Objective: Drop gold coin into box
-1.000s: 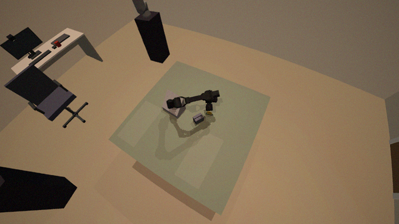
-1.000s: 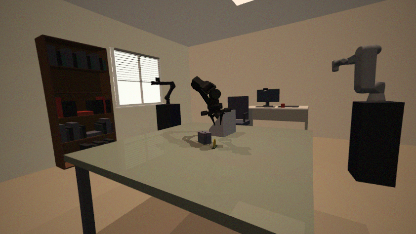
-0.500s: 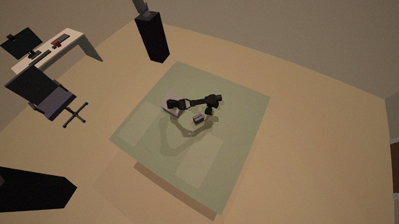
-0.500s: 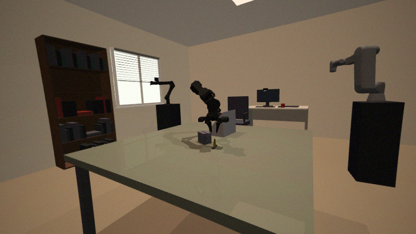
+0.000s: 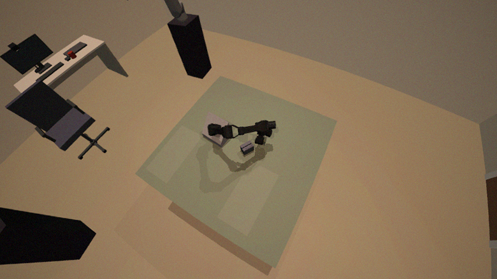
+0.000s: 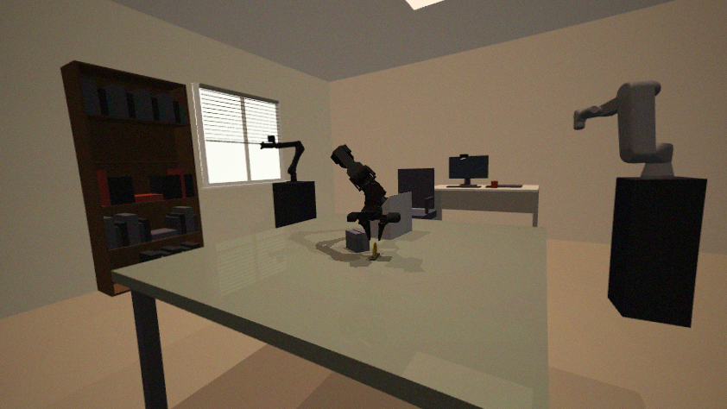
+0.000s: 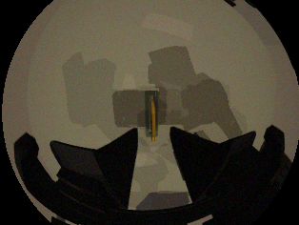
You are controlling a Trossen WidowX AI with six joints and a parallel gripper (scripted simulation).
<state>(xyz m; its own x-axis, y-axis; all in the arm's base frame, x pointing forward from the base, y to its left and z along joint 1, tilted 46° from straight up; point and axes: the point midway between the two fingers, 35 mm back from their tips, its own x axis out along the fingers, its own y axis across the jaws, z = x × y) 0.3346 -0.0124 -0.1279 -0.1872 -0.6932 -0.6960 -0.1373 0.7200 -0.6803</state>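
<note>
Right now my gripper tip is 4 cm above the gold coin.
</note>
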